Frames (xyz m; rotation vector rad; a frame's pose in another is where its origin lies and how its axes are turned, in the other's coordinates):
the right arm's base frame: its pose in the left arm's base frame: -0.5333 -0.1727 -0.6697 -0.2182 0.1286 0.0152
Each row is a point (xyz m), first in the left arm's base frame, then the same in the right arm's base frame.
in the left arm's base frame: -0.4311 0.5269 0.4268
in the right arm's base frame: -0.0392 0.4444 1.2261
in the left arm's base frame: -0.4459 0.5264 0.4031
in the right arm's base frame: -0.0508 0.4494 1.2011
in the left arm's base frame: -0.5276 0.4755 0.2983
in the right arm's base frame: -0.1184 0.4246 1.0784
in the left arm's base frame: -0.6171 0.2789 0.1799
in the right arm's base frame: -0.1921 0.2607 0.9099
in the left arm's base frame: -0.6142 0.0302 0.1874
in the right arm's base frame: -0.1905 0.0162 0.8636
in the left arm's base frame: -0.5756 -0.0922 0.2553
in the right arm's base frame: -0.1611 -0.1190 0.9076
